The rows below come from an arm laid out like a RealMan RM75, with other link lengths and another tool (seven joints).
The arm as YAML. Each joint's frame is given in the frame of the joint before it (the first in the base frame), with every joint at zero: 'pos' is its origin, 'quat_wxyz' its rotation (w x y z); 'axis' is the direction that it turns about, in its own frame. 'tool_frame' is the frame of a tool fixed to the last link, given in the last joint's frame.
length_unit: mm
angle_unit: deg
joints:
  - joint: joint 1
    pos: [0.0, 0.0, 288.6]
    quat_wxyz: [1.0, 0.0, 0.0, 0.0]
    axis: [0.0, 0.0, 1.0]
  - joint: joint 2
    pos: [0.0, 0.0, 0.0]
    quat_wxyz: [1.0, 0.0, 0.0, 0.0]
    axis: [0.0, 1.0, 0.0]
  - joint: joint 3
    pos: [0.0, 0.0, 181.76]
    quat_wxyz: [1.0, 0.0, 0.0, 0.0]
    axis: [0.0, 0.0, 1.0]
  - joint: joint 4
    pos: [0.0, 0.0, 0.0]
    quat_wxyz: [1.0, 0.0, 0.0, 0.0]
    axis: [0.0, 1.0, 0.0]
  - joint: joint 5
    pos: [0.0, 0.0, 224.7]
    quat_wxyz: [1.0, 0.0, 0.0, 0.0]
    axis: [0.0, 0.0, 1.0]
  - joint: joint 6
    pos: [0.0, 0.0, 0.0]
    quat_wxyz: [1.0, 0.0, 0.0, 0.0]
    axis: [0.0, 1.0, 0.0]
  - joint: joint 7
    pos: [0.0, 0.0, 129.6]
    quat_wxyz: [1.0, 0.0, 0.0, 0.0]
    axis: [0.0, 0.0, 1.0]
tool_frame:
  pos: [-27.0, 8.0, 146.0]
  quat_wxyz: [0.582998, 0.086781, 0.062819, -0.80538]
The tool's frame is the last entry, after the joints.
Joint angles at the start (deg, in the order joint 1, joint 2, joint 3, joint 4, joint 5, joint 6, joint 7): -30.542 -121.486 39.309 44.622 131.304 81.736 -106.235
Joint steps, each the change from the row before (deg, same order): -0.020 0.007 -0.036 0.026 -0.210 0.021 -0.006; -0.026 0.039 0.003 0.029 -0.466 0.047 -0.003; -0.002 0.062 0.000 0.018 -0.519 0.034 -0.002; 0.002 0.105 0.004 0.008 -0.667 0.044 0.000; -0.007 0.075 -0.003 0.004 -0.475 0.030 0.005; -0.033 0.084 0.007 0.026 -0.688 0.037 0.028; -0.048 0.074 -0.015 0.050 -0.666 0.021 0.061; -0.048 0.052 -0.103 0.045 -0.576 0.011 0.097; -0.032 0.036 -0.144 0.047 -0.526 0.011 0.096; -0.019 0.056 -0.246 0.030 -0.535 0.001 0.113; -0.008 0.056 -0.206 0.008 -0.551 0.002 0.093
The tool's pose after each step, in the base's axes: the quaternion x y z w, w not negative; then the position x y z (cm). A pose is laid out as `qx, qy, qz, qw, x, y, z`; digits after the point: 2 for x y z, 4 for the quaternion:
-0.1691, -0.9613, -0.2005, 0.0848, -23.70, 33.71, -5.29
-0.1691, -0.9609, -0.2032, 0.0819, -23.51, 33.84, -5.21
-0.1688, -0.9606, -0.2063, 0.0790, -23.32, 33.98, -5.11
-0.1683, -0.9601, -0.2102, 0.0753, -23.09, 34.16, -4.98
-0.1681, -0.9597, -0.2131, 0.0727, -22.93, 34.30, -4.88
-0.1682, -0.9590, -0.2172, 0.0689, -22.67, 34.50, -4.74
-0.1687, -0.9582, -0.2217, 0.0653, -22.41, 34.71, -4.60
-0.1691, -0.9573, -0.2261, 0.0620, -22.18, 34.93, -4.45
-0.1691, -0.9564, -0.2305, 0.0589, -21.97, 35.12, -4.30
-0.1685, -0.9555, -0.2357, 0.0558, -21.80, 35.34, -4.11
-0.1677, -0.9546, -0.2406, 0.0526, -21.62, 35.54, -3.93

